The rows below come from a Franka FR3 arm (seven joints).
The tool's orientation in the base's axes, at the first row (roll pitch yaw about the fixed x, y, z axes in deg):
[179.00 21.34 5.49]
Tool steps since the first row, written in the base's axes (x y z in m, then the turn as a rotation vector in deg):
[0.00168 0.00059 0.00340 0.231 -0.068 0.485]
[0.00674 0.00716 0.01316 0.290 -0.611 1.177]
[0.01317 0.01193 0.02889 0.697 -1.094 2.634]
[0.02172 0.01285 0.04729 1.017 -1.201 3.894]
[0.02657 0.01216 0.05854 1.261 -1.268 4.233]
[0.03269 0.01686 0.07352 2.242 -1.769 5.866]
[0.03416 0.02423 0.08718 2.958 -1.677 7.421]
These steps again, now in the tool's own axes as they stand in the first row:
[0.00037 -0.00036 -0.00380 0.032 0.099 -0.531]
[0.00210 -0.00622 -0.01506 -0.214 0.656 -1.169]
[0.00276 -0.01005 -0.03228 -0.410 1.202 -2.647]
[0.00407 -0.00980 -0.05254 -0.581 1.362 -3.930]
[0.00442 -0.00843 -0.06473 -0.484 1.459 -4.331]
[0.00506 -0.01224 -0.08113 -0.214 2.084 -6.179]
[0.00211 -0.01920 -0.09477 -0.107 2.090 -7.890]

